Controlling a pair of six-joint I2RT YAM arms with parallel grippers.
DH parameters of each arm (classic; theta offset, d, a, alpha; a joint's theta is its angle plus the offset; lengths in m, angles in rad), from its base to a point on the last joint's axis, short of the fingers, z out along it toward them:
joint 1: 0 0.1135 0.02 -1.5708
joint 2: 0 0 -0.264 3.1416
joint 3: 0.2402 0 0.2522 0
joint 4: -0.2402 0 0.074 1.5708
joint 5: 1.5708 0 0 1.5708
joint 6: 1.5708 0.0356 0 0
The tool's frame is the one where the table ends.
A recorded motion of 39 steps. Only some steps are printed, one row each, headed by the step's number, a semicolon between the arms.
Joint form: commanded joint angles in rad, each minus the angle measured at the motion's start. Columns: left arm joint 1, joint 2, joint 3, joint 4, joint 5, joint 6; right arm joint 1, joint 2, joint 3, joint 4, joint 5, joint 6.
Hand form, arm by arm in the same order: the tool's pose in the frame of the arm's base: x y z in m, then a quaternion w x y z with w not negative. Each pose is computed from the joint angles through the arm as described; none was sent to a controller.
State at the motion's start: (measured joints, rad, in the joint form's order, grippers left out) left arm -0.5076 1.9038 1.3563 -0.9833 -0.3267 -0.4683; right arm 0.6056 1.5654 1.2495 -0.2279 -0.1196 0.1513
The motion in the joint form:
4: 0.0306 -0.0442 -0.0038 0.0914 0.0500 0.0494; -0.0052 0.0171 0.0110 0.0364 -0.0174 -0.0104
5: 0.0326 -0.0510 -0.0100 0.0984 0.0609 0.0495; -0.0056 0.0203 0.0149 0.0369 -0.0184 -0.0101
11: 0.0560 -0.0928 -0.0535 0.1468 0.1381 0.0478; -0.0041 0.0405 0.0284 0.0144 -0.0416 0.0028
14: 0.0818 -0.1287 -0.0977 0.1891 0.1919 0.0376; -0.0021 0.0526 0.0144 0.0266 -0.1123 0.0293
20: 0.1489 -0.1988 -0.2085 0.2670 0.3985 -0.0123; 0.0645 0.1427 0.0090 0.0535 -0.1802 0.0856
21: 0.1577 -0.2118 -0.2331 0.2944 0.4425 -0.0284; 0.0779 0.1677 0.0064 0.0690 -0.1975 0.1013
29: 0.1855 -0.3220 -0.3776 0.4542 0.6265 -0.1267; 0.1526 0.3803 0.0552 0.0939 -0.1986 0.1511
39: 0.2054 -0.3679 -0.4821 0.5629 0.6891 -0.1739; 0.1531 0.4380 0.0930 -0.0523 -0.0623 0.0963
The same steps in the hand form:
4: 0.3216 -0.1553 0.1934 0.13610 0.01684 0.98672 0.08704; 0.3022 0.2128 0.3032 0.44761 -0.22979 0.83097 0.23735
5: 0.3210 -0.1545 0.1941 0.13710 0.01588 0.98714 0.08064; 0.3031 0.2133 0.3035 0.44794 -0.22971 0.83066 0.23789
11: 0.3182 -0.1469 0.1969 0.14131 0.00477 0.98925 0.03737; 0.3051 0.2164 0.2990 0.43018 -0.23111 0.83723 0.24612
14: 0.3155 -0.1379 0.1976 0.14544 -0.01115 0.98928 0.00701; 0.3044 0.2198 0.2913 0.40764 -0.23716 0.83686 0.27793
20: 0.3053 -0.1172 0.1918 0.12070 -0.05489 0.98682 -0.09272; 0.2995 0.2508 0.2595 0.34700 -0.25562 0.84485 0.31698
21: 0.3032 -0.1150 0.1901 0.11843 -0.06331 0.98412 -0.11606; 0.2989 0.2578 0.2508 0.33344 -0.25795 0.84598 0.32650
29: 0.2856 -0.1064 0.1902 0.12836 -0.09909 0.96055 -0.22592; 0.3016 0.3009 0.1853 0.25617 -0.26545 0.87283 0.31950
39: 0.2743 -0.0987 0.1794 0.13239 -0.11849 0.94803 -0.26396; 0.3041 0.2971 0.1621 0.22853 -0.26656 0.90905 0.22436

